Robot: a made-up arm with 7 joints.
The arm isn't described. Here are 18 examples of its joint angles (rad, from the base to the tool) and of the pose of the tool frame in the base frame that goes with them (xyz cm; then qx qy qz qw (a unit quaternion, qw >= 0)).
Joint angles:
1: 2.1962 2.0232 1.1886 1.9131 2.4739 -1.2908 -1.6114
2: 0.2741 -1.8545 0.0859 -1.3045 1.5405 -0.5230 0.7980
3: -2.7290 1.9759 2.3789 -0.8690 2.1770 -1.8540 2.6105
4: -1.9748 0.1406 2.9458 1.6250 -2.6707 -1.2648 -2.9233
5: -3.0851 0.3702 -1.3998 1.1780 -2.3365 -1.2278 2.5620
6: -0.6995 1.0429 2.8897 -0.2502 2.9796 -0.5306 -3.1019
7: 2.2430 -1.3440 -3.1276 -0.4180 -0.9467 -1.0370 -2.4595
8: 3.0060 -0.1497 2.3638 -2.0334 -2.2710 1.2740 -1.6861
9: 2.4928 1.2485 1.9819 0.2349 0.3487 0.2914 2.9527
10: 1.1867 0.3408 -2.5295 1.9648 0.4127 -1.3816 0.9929
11: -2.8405 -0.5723 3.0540 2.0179 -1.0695 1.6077 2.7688
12: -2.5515 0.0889 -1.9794 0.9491 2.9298 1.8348 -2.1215
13: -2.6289 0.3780 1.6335 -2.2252 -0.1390 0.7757 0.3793
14: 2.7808 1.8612 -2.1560 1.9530 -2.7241 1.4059 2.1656
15: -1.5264 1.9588 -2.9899 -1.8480 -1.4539 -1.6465 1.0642
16: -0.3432 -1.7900 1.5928 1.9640 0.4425 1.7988 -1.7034
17: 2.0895 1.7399 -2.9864 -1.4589 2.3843 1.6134 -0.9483
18: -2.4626 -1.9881 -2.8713 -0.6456 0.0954 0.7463 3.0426
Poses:
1: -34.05 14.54 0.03 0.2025 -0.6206 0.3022 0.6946
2: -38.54 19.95 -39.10 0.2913 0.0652 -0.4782 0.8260
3: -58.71 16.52 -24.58 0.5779 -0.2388 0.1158 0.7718
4: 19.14 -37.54 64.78 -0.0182 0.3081 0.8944 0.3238
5: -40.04 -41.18 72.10 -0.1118 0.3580 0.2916 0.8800
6: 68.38 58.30 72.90 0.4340 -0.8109 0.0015 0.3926
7: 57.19 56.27 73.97 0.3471 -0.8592 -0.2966 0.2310
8: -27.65 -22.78 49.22 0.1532 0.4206 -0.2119 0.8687
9: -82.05 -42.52 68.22 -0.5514 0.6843 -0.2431 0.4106
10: 11.10 31.46 78.99 0.9644 0.1905 0.0465 0.1776
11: 42.59 2.95 27.14 0.4340 0.4713 -0.4360 0.6320
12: -13.67 -17.48 106.98 0.1658 -0.8702 0.4632 0.0274
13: -31.89 -35.35 46.37 -0.6404 -0.3381 -0.6402 0.2563
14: -31.76 -49.44 44.29 -0.7876 -0.2401 -0.5475 0.1490
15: -7.47 14.62 -22.65 0.1155 0.6946 0.1566 0.6926
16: -4.39 -36.37 15.90 0.3158 -0.5307 0.3169 0.7199
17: -12.97 -29.07 -22.27 0.4549 -0.5320 -0.2732 0.6599
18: 77.58 -55.50 11.93 -0.2614 -0.4417 -0.2085 0.8325
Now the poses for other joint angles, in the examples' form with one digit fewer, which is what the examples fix.
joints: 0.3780 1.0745 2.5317 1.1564 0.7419 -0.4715 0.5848
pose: 30.2 -46.1 95.8 -0.552 -0.723 -0.280 0.309
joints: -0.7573 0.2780 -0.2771 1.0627 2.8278 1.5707 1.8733
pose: 36.4 36.1 94.3 -0.388 -0.894 -0.141 0.176
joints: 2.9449 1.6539 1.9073 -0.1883 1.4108 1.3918 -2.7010
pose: -87.2 -27.1 32.8 0.033 0.983 0.135 0.116
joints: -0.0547 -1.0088 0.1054 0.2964 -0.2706 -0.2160 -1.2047
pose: -77.3 -9.4 92.6 0.669 0.594 0.373 0.249
